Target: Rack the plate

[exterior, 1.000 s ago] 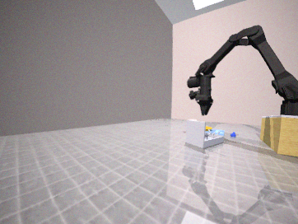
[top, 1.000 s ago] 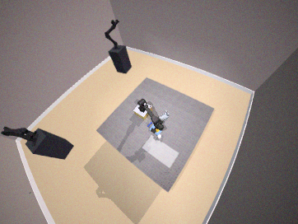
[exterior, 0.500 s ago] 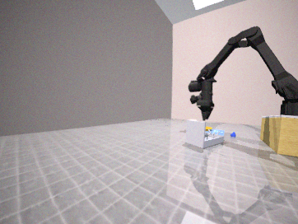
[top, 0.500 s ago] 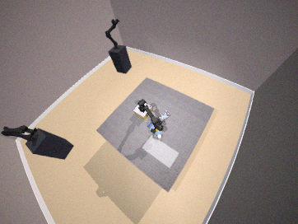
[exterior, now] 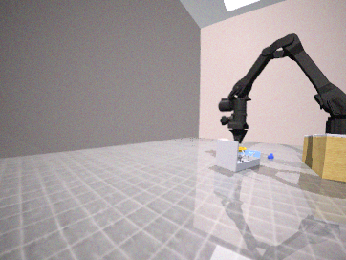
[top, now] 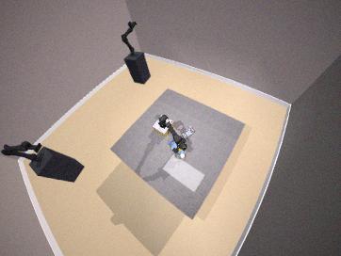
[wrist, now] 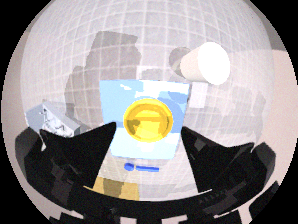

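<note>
My gripper tip is 20 mm above the plate. From my gripper tip the other things lie so: white cup: 80 mm to the right, 70 mm ahead, 10 mm below; then dish rack: 220 mm to the left, 10 mm below; then blue spoon: 130 mm behind, 50 mm to the left, 30 mm below.
</note>
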